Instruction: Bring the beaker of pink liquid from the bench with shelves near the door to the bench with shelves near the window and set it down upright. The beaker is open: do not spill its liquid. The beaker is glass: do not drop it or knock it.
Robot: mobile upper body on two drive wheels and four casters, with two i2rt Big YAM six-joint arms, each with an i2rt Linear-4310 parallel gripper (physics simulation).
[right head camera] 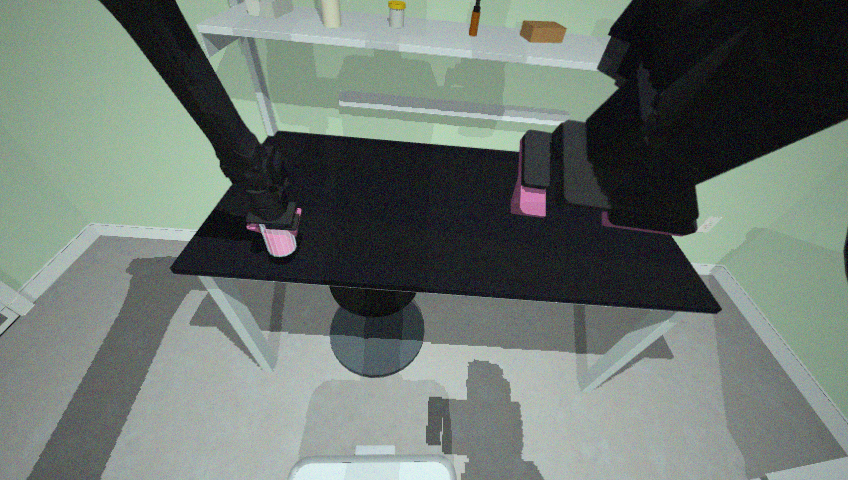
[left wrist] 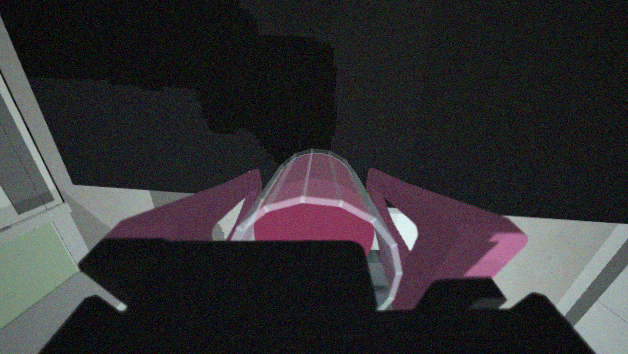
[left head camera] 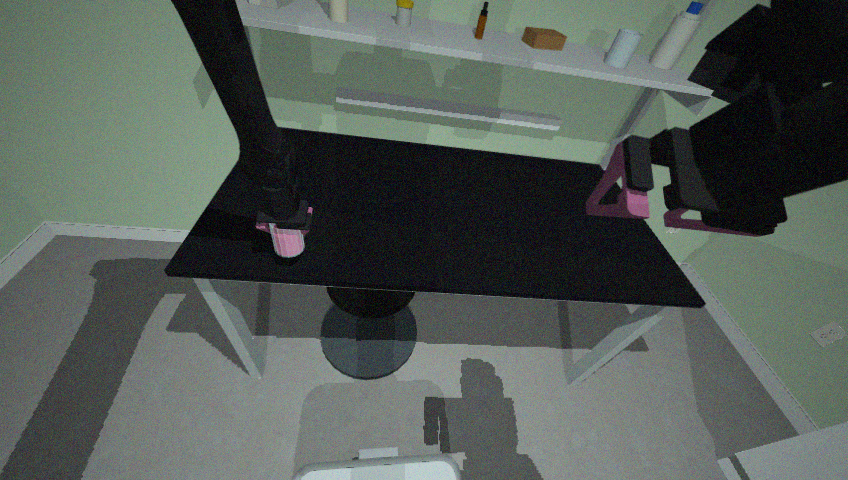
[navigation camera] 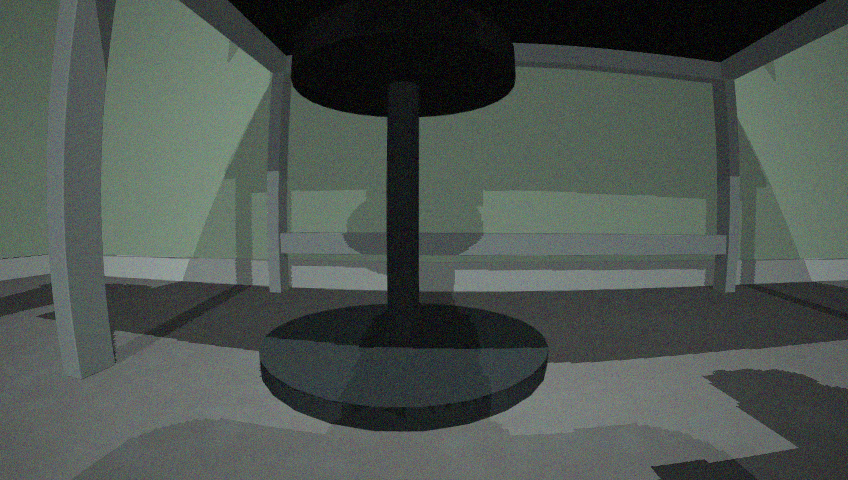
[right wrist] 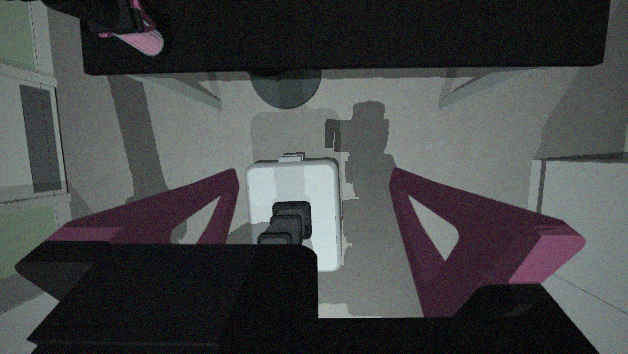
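The glass beaker of pink liquid [left head camera: 288, 242] [right head camera: 280, 242] [left wrist: 314, 222] [right wrist: 147, 44] is upright at the left front part of the black bench top [left head camera: 446, 237] [right head camera: 446, 237] [right wrist: 350, 35]. My left gripper [left head camera: 285, 221] [right head camera: 273, 221] [left wrist: 314, 176] is shut on the beaker, one finger on each side. The liquid is inside, below the open rim; part of the rim is hidden by the gripper body in the left wrist view. Any gap between beaker and bench is hard to tell. My right gripper [left head camera: 656, 214] [right head camera: 574, 214] [right wrist: 314, 176] is open and empty, high at the right.
A wall shelf [left head camera: 440, 46] [right head camera: 428, 46] above the bench holds bottles, jars and a brown block [left head camera: 542, 38] [right head camera: 542, 31]. A round stool [left head camera: 368, 342] [right head camera: 376, 339] [navigation camera: 403, 380] stands under the bench's front edge. White cabinet-like surfaces [right wrist: 585, 215] are at the right.
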